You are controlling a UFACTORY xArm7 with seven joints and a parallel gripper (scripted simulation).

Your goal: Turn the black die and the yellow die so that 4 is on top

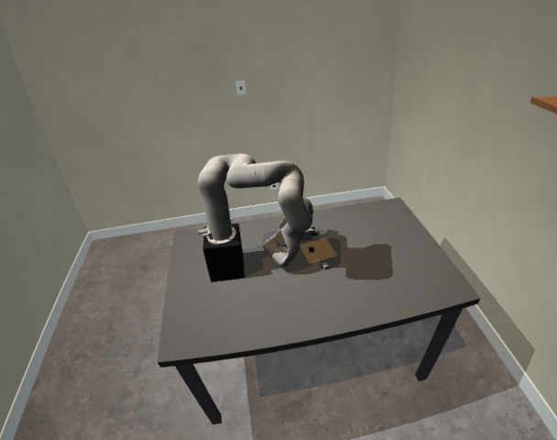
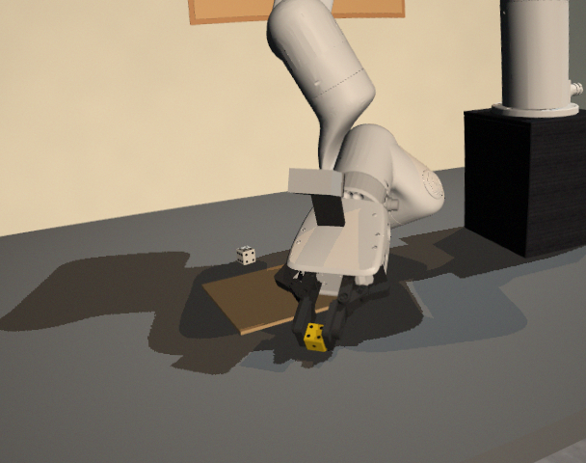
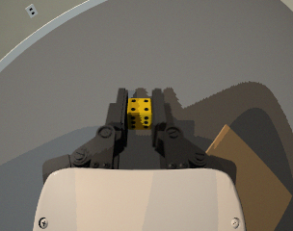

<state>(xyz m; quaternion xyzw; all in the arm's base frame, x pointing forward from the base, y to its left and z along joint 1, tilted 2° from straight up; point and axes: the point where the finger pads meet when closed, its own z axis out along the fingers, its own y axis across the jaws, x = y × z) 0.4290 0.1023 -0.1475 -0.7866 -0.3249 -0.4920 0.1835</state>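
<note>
My hand is 10 mm to the right of the yellow die, 10 mm short of it and 10 mm above it. Round my hand: tan mat 130 mm to the right, 20 mm below, 10 mm behind; then black die 130 mm to the right, 40 mm behind, 10 mm below; then white die 250 mm to the right, 20 mm below, 20 mm behind.
</note>
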